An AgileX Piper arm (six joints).
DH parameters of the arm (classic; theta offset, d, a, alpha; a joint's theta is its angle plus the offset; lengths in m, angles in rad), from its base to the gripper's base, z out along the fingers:
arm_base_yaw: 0 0.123 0 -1.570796
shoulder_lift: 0.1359 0 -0.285 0
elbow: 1.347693 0 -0.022 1.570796
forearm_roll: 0 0.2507 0 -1.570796
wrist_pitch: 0 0 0 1.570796
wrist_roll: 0 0.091 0 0
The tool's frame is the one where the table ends.
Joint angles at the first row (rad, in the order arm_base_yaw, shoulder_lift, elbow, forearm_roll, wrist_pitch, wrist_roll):
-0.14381, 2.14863, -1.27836, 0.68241, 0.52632, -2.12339
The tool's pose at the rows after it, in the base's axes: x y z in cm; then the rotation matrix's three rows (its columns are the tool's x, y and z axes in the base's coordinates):
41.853, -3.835, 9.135; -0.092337, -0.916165, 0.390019; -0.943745, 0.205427, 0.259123; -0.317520, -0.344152, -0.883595
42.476, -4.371, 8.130; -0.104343, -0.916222, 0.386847; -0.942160, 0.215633, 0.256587; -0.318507, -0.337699, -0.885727
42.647, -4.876, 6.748; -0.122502, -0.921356, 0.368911; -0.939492, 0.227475, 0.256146; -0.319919, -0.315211, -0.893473
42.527, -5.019, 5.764; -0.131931, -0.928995, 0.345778; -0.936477, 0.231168, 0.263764; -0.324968, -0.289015, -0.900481
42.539, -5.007, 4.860; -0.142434, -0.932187, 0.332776; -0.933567, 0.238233, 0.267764; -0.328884, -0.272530, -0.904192
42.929, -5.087, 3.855; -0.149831, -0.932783, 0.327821; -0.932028, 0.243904, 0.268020; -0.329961, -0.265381, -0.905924
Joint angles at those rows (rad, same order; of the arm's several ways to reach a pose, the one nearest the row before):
-0.16029, 2.18301, -1.31855, 0.68558, 0.52632, -2.12667
-0.17047, 2.22487, -1.35235, 0.68787, 0.52551, -2.12854
-0.18141, 2.26616, -1.36961, 0.68826, 0.52524, -2.12853
-0.18622, 2.29124, -1.37405, 0.68826, 0.53385, -2.12852
-0.18621, 2.31566, -1.38003, 0.69477, 0.53199, -2.12854
-0.18622, 2.35123, -1.40480, 0.69945, 0.52751, -2.12854

